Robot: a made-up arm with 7 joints.
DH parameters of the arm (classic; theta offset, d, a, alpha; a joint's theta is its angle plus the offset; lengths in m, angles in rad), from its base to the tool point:
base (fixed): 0 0 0 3.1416
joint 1: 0 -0.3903 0 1.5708
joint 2: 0 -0.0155 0 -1.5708
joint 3: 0 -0.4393 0 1.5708
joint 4: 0 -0.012 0 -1.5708
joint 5: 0 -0.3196 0 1.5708
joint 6: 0 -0.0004 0 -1.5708
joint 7: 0 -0.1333 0 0
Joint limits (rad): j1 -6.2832..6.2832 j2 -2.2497..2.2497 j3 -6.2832..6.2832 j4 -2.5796..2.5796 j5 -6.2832..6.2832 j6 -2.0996..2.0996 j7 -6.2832..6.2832
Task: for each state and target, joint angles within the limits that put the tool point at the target. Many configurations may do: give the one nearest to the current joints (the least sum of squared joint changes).
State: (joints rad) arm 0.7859 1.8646 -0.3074 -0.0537 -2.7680 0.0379 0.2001
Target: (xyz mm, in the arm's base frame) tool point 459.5 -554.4 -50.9
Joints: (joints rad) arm 0.9300 1.8044 -0.2818 0.5692 -2.7808 -0.2377 0.2001
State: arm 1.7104 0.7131 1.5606 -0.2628 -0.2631 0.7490 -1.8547
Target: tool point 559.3 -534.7 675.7
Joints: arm 1.0682 1.1541 1.6626 -0.8024 -0.3342 0.6700 -1.8547
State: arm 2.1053 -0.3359 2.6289 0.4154 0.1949 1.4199 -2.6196
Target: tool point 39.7 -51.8 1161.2
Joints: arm 2.0849 0.2491 3.1118 0.1526 0.5402 1.4533 -2.6196
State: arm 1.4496 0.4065 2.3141 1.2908 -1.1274 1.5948 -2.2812
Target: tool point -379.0 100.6 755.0
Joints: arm 1.3327 -0.0903 2.2874 1.5516 -1.0437 1.3579 -2.2812
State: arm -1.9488 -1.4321 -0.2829 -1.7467 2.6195 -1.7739 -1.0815
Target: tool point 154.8 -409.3 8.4
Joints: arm -1.8701 -1.6984 -0.2158 -1.7945 2.5875 -1.7117 -1.0815
